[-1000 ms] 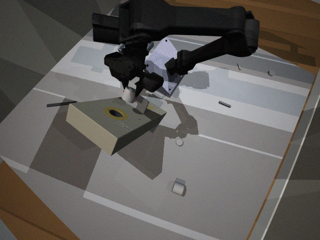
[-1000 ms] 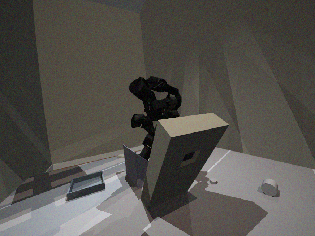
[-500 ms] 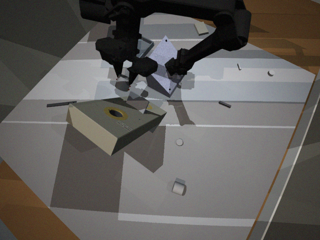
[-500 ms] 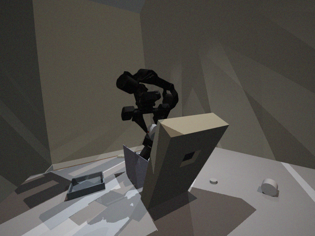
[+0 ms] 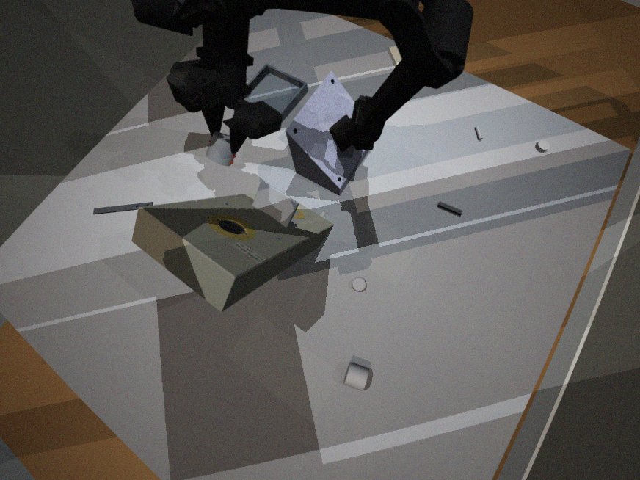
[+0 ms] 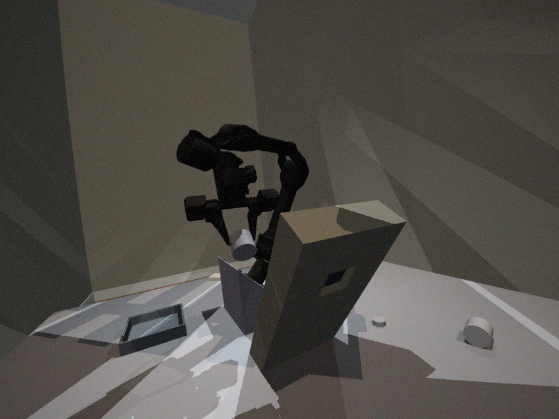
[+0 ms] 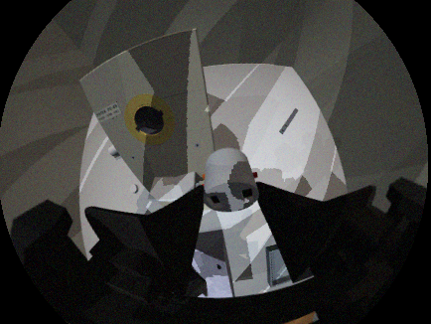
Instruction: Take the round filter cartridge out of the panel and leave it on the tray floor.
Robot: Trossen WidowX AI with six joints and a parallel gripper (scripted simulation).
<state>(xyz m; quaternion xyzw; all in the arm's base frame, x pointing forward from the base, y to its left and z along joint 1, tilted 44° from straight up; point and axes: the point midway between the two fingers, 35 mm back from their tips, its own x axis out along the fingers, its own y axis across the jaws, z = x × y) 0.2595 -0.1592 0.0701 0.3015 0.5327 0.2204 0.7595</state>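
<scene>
My gripper tip is now 270 mm past the dark tray, 250 mm above it and 220 mm to the left of it. Also, from my gripper tip: service panel 110 mm below, 100 mm to the left, 60 mm ahead; round grey filter cartridge right at my gripper tip; cream block 630 mm behind, 250 mm below, 10 mm to the right.
</scene>
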